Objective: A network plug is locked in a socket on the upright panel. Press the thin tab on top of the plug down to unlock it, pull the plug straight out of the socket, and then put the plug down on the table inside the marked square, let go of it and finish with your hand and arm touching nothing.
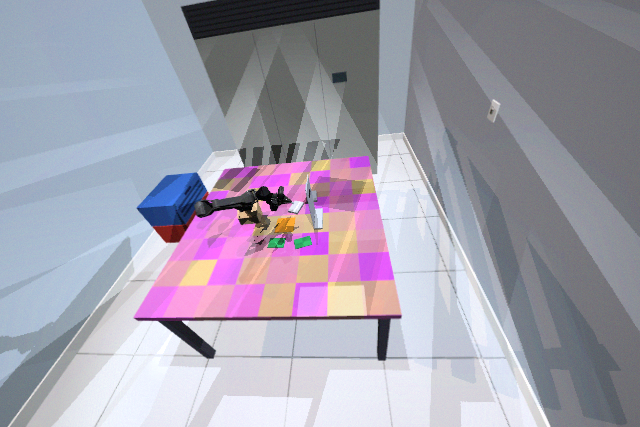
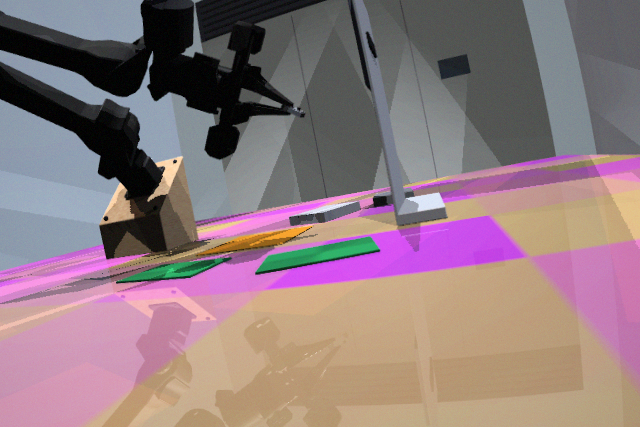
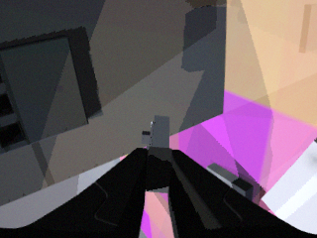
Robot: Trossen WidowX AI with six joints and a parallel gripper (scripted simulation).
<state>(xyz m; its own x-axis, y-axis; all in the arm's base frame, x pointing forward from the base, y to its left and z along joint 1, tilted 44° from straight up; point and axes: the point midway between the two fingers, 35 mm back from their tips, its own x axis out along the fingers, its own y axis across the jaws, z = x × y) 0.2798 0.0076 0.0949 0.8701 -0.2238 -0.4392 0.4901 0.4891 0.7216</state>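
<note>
The orange flat square is 160 mm below my gripper tip, 70 mm behind it and 30 mm to the right of it. The rest, counted from my gripper tip: grey upright panel 130 mm ahead, 30 mm below; pale grey network plug right at my gripper tip.
</note>
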